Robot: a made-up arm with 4 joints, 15 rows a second.
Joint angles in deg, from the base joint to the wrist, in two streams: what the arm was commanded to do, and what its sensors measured. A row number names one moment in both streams.
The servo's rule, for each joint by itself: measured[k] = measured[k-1] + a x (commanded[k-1-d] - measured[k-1]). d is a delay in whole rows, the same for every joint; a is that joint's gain. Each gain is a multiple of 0.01, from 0.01 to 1. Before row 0 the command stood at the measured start. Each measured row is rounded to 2 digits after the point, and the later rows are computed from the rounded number. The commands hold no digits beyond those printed.
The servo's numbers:
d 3
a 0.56 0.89 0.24 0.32
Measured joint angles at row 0:
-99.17 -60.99 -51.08 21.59
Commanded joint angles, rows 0 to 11:
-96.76 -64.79 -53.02 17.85
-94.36 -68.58 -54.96 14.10
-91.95 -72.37 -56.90 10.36
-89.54 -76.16 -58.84 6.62
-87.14 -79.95 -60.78 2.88
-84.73 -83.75 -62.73 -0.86
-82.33 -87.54 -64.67 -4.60
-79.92 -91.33 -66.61 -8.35
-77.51 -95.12 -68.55 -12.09
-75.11 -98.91 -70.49 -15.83
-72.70 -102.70 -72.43 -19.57
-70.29 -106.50 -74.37 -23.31
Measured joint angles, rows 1 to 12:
-99.17 -60.99 -51.08 21.59
-99.17 -60.99 -51.08 21.59
-99.17 -60.99 -51.08 21.59
-97.82 -64.37 -51.55 20.39
-95.88 -68.12 -52.37 18.38
-93.68 -71.90 -53.46 15.81
-91.36 -75.69 -54.75 12.87
-89.00 -79.48 -56.20 9.67
-86.61 -83.28 -57.77 6.30
-84.21 -87.07 -59.43 2.81
-81.81 -90.86 -61.15 -0.76
-79.40 -94.65 -62.93 -4.39

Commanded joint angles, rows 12 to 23:
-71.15 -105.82 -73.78 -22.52
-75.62 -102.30 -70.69 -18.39
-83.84 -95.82 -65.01 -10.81
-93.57 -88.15 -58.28 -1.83
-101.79 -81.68 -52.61 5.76
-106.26 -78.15 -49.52 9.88
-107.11 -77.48 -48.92 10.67
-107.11 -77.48 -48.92 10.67
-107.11 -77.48 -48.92 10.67
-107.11 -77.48 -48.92 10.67
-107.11 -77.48 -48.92 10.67
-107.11 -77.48 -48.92 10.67
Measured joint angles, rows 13 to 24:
-77.00 -98.44 -64.74 -8.05
-74.59 -102.23 -66.59 -11.74
-72.18 -106.03 -68.46 -15.44
-71.60 -105.84 -69.74 -17.71
-73.85 -102.69 -69.97 -17.93
-79.44 -96.58 -68.78 -15.65
-87.35 -89.08 -66.26 -11.23
-95.44 -82.49 -62.98 -5.79
-101.50 -78.63 -59.75 -0.78
-104.64 -77.61 -57.15 2.88
-106.02 -77.49 -55.17 5.37
-106.63 -77.48 -53.67 7.07

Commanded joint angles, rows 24 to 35:
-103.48 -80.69 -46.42 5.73
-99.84 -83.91 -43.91 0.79
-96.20 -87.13 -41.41 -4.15
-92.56 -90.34 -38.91 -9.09
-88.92 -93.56 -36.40 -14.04
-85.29 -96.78 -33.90 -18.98
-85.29 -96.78 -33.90 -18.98
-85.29 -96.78 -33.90 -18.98
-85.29 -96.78 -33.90 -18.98
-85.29 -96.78 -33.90 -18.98
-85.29 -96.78 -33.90 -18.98
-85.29 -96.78 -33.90 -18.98
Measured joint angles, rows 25 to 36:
-106.90 -77.48 -52.53 8.22
-107.02 -77.48 -51.66 9.00
-107.07 -77.48 -51.00 9.53
-105.06 -80.34 -49.90 8.31
-102.14 -83.52 -48.46 5.90
-98.81 -86.73 -46.77 2.68
-95.31 -89.94 -44.88 -1.09
-91.73 -93.16 -42.84 -5.23
-88.12 -96.38 -40.69 -9.63
-86.54 -96.74 -39.06 -12.62
-85.84 -96.78 -37.82 -14.66
-85.53 -96.78 -36.88 -16.04

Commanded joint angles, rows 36 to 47:
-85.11 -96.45 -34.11 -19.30
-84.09 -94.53 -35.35 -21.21
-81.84 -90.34 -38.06 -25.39
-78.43 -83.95 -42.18 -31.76
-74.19 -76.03 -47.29 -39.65
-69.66 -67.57 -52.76 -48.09
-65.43 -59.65 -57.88 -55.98
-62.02 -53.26 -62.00 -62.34
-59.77 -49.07 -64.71 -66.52
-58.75 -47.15 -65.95 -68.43
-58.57 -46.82 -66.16 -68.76
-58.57 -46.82 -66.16 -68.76
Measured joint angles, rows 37 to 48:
-85.40 -96.78 -36.16 -16.98
-85.34 -96.78 -35.62 -17.62
-85.31 -96.78 -35.21 -18.06
-85.20 -96.49 -34.95 -18.46
-84.58 -94.75 -35.05 -19.34
-83.05 -90.83 -35.77 -21.28
-80.46 -84.71 -37.31 -24.63
-76.95 -76.98 -39.71 -29.44
-72.87 -68.61 -42.84 -35.41
-68.70 -60.64 -46.45 -41.99
-64.96 -54.07 -50.18 -48.50
-62.05 -49.62 -53.67 -54.27

